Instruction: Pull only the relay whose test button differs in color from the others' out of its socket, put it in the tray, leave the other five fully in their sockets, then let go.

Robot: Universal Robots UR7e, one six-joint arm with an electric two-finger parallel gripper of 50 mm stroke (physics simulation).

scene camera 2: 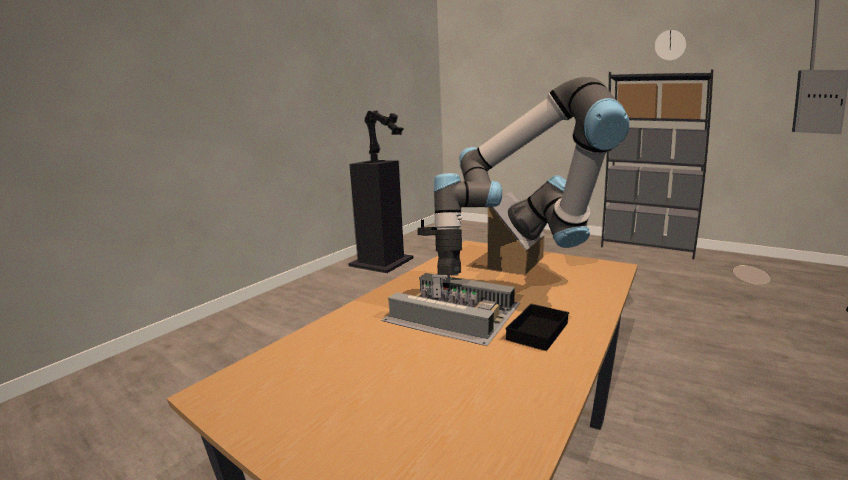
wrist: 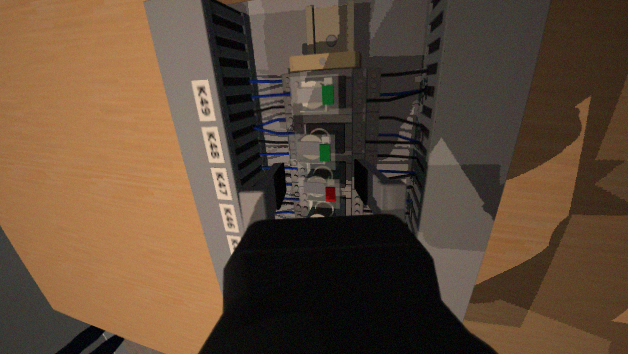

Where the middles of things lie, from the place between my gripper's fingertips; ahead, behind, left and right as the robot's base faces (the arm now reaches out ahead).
Labels:
I see my gripper 5 cm above the grey base plate [scene camera 2: 497,326] and 3 cm to the right of it.

